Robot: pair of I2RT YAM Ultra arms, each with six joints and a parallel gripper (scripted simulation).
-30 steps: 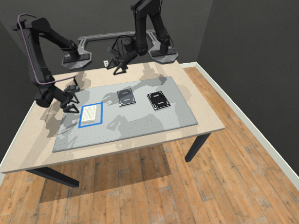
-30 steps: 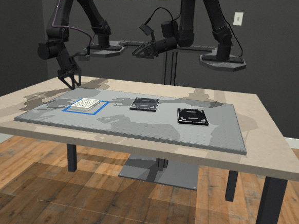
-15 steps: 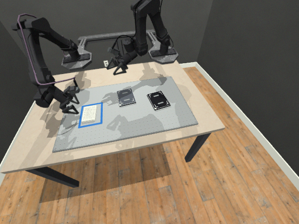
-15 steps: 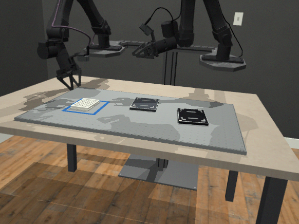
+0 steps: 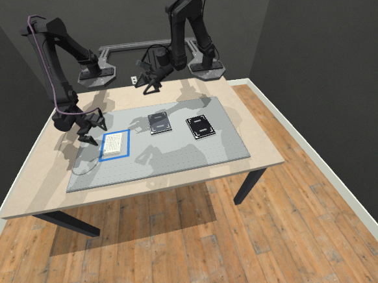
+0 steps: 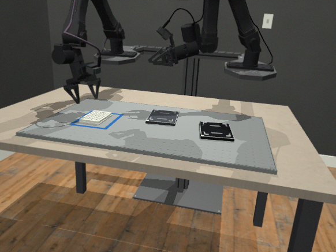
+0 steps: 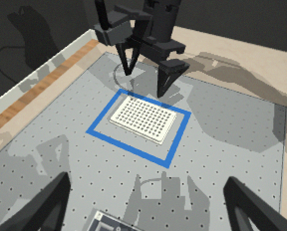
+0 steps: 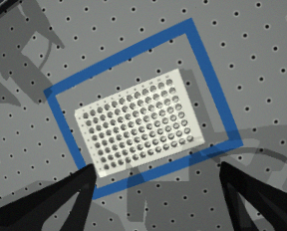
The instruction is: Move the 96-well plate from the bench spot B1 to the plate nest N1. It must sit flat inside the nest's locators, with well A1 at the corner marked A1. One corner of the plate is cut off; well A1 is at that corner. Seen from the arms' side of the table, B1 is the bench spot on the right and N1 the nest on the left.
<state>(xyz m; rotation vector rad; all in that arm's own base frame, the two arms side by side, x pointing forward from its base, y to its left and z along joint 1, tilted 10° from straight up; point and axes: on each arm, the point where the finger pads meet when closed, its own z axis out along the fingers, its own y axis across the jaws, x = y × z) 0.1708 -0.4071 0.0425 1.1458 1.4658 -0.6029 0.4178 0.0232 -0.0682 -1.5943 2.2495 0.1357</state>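
Right now my right hand is 20 mm past the white 96-well plate, 30 mm to the right of it and 80 mm above it. Also, from my right hand: black plate nest (100 mm behind, 510 mm to the left, 80 mm below).
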